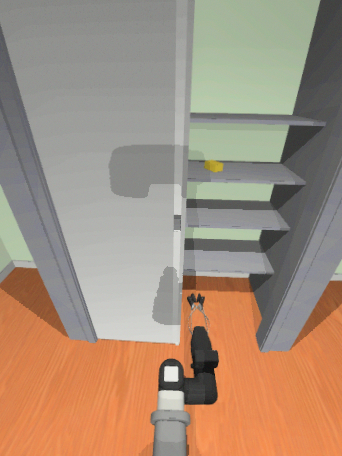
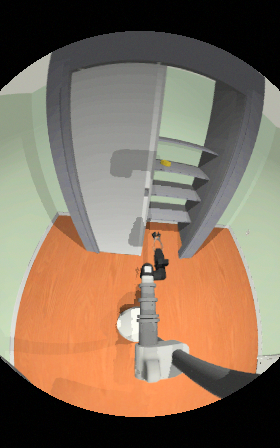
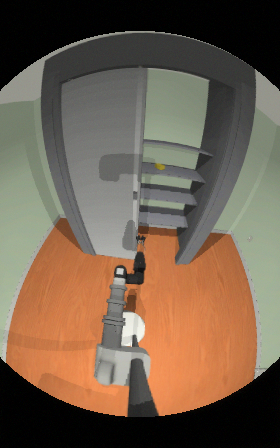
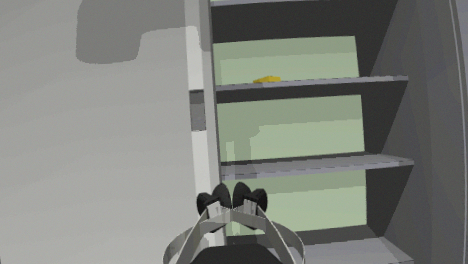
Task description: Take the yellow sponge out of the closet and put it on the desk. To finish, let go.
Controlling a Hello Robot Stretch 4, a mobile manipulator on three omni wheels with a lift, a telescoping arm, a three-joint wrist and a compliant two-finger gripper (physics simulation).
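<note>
The yellow sponge lies on the second shelf from the top of the closet, towards the left of the opening. The sliding door covers the closet's left part; the right part is open. My gripper is shut and empty, its fingertips close together. It is in front of the opening near the door's edge, lower than the sponge and apart from it. The desk does not show.
The door's edge has a grey recessed handle. The closet's right post and left post frame the doorway. A top shelf is above the sponge, and lower shelves are below it. My arm points towards the closet.
</note>
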